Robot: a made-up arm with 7 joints.
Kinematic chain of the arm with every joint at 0, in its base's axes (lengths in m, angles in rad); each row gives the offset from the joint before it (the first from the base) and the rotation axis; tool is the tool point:
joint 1: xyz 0 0 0 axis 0 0.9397 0.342
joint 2: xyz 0 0 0 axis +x
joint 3: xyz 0 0 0 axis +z
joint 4: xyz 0.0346 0 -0.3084 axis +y
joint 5: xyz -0.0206 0 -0.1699 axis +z
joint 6: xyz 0 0 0 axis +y
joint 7: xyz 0 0 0 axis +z
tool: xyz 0 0 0
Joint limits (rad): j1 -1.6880..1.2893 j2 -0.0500..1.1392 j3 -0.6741..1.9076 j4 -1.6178..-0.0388 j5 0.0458..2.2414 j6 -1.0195..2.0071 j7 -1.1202..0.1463
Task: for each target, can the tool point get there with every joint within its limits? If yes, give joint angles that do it. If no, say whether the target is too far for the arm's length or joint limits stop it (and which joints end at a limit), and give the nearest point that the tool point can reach.
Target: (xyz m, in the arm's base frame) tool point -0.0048 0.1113 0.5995
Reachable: no: too far | nearest point 0.1550 0.1849 0.2949 | short by 0.352 m
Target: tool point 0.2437 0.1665 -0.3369
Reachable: yes | joints -0.2753 0.2016 0.6606 -1.0190 0.3942 0.8136 -0.5769
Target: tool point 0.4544 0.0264 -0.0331
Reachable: yes | joints -1.1331 0.3801 0.0012 -0.9112 1.5308 0.8191 -0.1745
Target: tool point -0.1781 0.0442 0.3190
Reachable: no: joint limits stop it (at a limit: joint 1, joint 3, joint 4) | nearest point -0.2066 0.2969 0.1196 | short by 0.323 m
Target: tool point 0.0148 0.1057 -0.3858
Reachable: yes | joints 0.4816 0.3680 -0.1956 -1.4712 0.5431 0.2210 -0.1076
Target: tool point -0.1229 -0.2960 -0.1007
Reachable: no: joint limits stop it (at a limit: joint 1, joint 2, joint 3, joint 4) | nearest point -0.1918 -0.1521 -0.2920 | short by 0.249 m
